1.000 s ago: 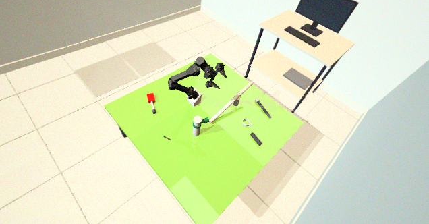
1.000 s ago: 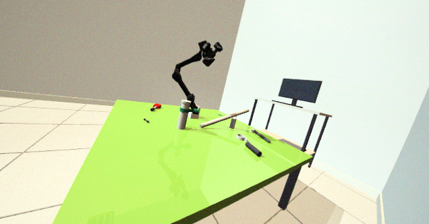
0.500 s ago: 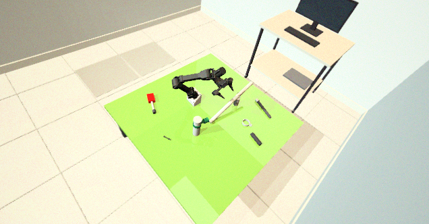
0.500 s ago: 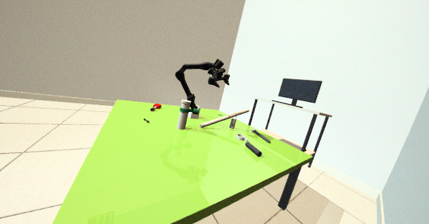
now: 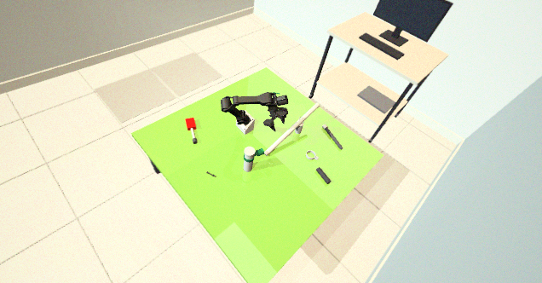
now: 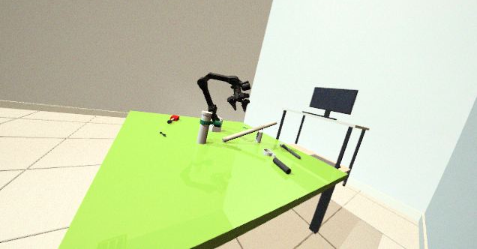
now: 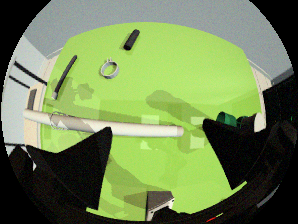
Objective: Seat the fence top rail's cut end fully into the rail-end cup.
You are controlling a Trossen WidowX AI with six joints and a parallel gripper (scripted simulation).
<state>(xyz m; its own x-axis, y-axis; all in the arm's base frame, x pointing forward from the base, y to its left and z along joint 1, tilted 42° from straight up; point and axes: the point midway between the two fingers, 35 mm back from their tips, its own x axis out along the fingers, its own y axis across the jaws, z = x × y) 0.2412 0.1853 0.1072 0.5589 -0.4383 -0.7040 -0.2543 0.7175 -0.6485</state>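
My gripper tip is 4 cm short of the green rail-end cup, 18 cm to the left of it and 10 cm above it. Round my gripper tip: small dark screw 6 cm behind, 48 cm to the right, 24 cm below; then loop-cap post 4 cm behind, 26 cm to the left, 14 cm below; then short black cylinder 36 cm ahead, 15 cm to the left, 23 cm below.
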